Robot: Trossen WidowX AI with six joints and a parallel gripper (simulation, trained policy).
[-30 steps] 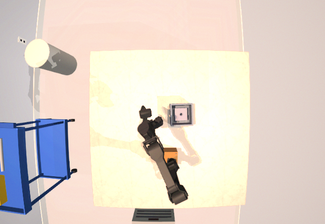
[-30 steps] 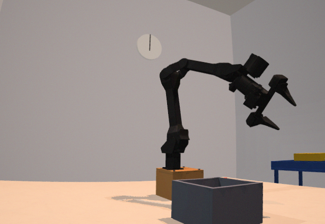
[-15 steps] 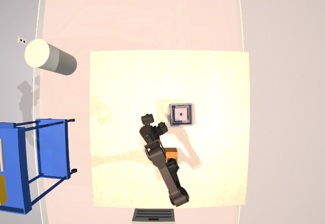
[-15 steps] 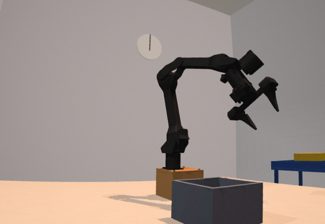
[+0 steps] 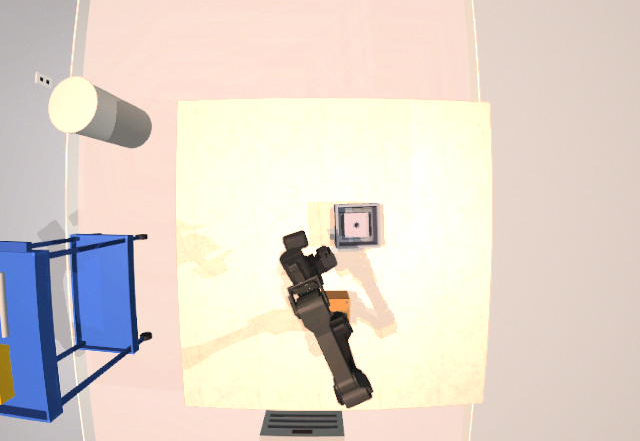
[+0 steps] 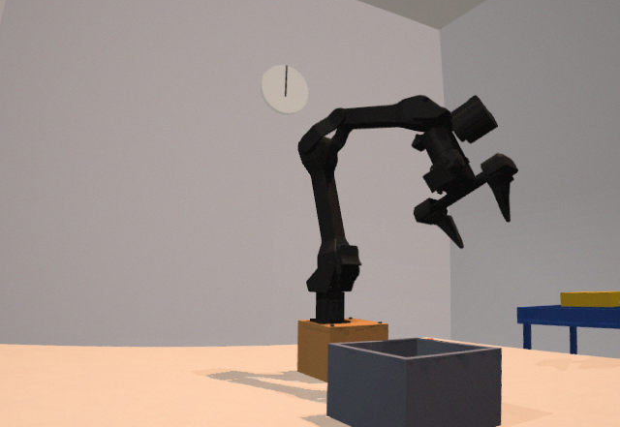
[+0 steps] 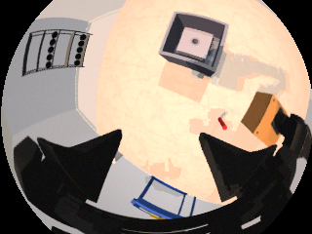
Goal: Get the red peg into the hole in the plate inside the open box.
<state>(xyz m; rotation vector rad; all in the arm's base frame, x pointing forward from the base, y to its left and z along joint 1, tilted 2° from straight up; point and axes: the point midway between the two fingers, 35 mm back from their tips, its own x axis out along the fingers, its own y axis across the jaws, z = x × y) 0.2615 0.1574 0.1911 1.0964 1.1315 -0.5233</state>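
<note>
The red peg is 14 cm behind my gripper tip, 2 cm to the right of it and 22 cm below it. The rest, counted from my gripper tip: grey box (7 cm ahead, 18 cm to the right, 23 cm below); then pale plate (7 cm ahead, 18 cm to the right, 21 cm below).
</note>
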